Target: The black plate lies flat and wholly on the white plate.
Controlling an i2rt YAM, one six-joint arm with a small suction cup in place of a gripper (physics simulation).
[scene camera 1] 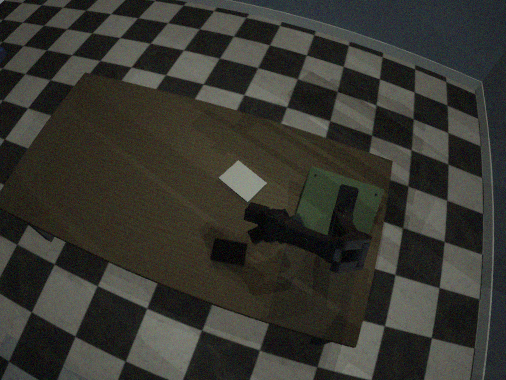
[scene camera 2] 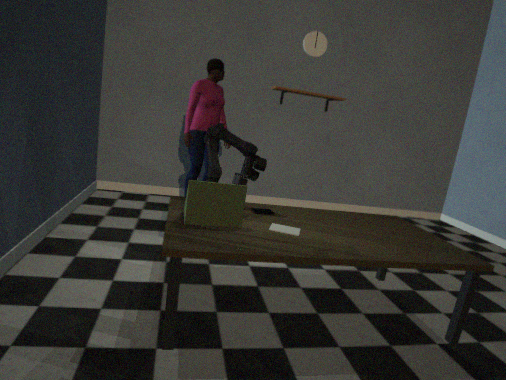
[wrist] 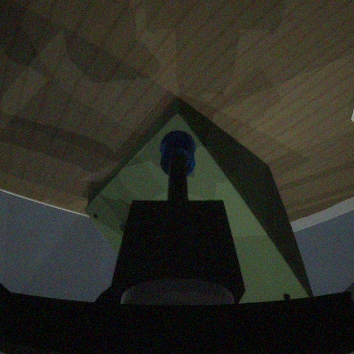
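Seen in the pictures: hand, tool point: [wrist: 177, 146]; arm's base, link origin: [scene camera 1: 343, 212] [scene camera 2: 210, 194].
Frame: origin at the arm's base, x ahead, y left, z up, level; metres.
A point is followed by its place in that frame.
Observation:
The black plate [scene camera 1: 229, 251] {x 0.372, y 0.212, z -0.131 m} [scene camera 2: 262, 211] {x 0.365, y 0.193, z -0.131 m} lies flat on the table, apart from the white plate. The white plate [scene camera 1: 243, 181] {x 0.400, y -0.096, z -0.135 m} [scene camera 2: 285, 229] {x 0.403, y -0.111, z -0.135 m} lies flat on the table; in the wrist view a small pale sliver at the right edge looks like part of it. My gripper, a blue suction cup [wrist: 178, 150] {x 0.179, y 0.120, z -0.046 m}, is open and carries nothing. It shows in front of the green block in the wrist view. In scene camera 1 the arm's wrist hangs above the table, between the two plates and the green block, and hides the cup. The black plate does not show in the wrist view.
A large green block [scene camera 1: 315, 200] {x 0.112, y -0.014, z 0.007 m} [scene camera 2: 215, 205] {x 0.013, y -0.098, z -0.031 m} [wrist: 260, 255] {x 0.142, y -0.030, z 0.020 m} stands on the wooden table [scene camera 1: 125, 150] {x 0.954, y -0.106, z -0.141 m} [scene camera 2: 360, 230] {x 0.915, y -0.049, z -0.141 m}, beside and partly under the arm. A person [scene camera 2: 206, 107] in a pink top stands behind the table.

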